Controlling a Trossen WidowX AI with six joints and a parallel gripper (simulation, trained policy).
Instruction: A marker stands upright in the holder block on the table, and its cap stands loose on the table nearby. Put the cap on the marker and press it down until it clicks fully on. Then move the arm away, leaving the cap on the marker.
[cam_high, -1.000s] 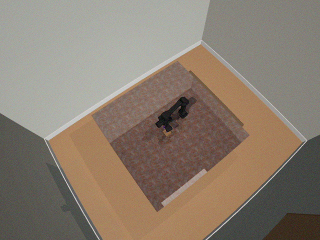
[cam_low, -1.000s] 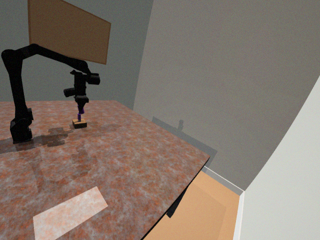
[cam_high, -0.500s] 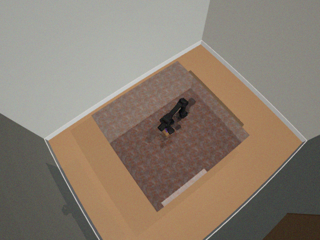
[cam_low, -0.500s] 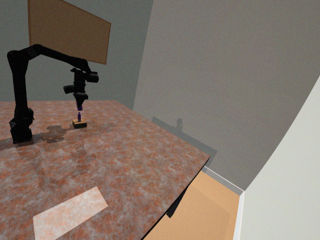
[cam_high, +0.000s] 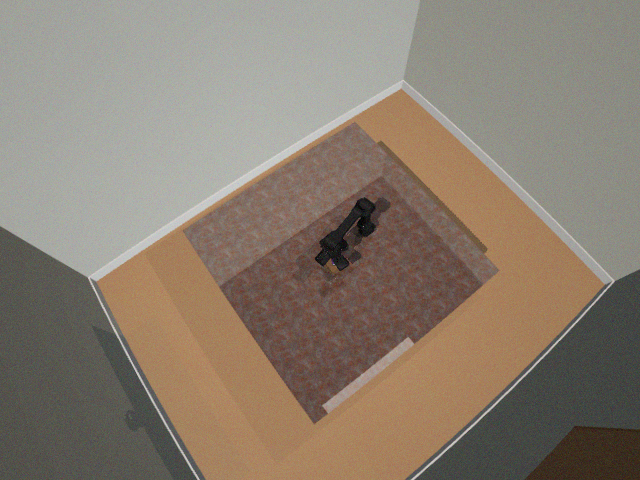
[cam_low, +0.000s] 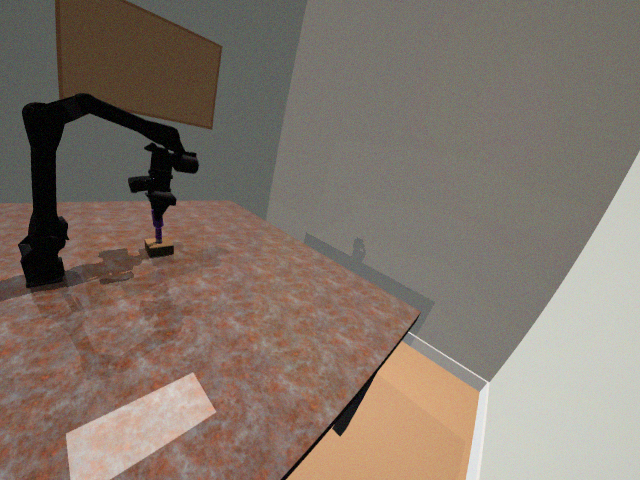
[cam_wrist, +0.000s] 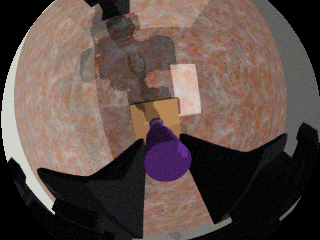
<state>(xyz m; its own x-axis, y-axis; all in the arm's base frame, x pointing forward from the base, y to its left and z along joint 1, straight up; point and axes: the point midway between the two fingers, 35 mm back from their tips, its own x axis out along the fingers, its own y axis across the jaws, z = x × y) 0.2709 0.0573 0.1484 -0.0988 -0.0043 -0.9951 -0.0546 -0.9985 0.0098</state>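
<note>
The purple marker lies 4 cm below my gripper tip and 1 cm ahead of it. The rest, counted from my gripper tip: tan holder block (10 cm below, 1 cm ahead); purple cap (1 cm ahead).
</note>
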